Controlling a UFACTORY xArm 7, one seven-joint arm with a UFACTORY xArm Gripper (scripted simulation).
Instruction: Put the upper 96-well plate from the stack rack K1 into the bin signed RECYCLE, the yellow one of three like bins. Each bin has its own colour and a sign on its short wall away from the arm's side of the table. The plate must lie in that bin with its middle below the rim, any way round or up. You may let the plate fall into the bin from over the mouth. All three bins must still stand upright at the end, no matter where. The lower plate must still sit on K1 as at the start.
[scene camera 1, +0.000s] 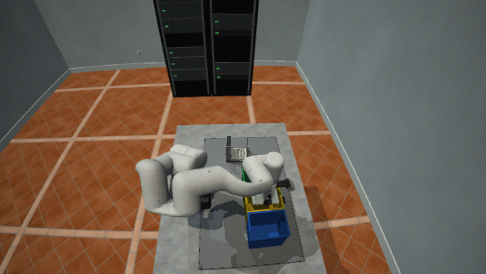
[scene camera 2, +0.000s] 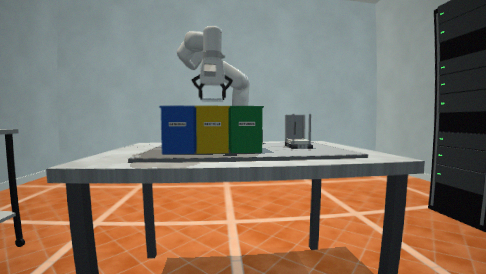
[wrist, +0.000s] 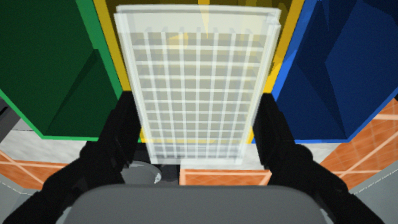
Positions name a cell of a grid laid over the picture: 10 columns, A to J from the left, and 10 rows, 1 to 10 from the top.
Scene:
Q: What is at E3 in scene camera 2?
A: My gripper.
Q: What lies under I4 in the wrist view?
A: A blue bin.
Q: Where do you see my gripper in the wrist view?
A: At E5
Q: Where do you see a yellow recycle bin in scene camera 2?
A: At E5

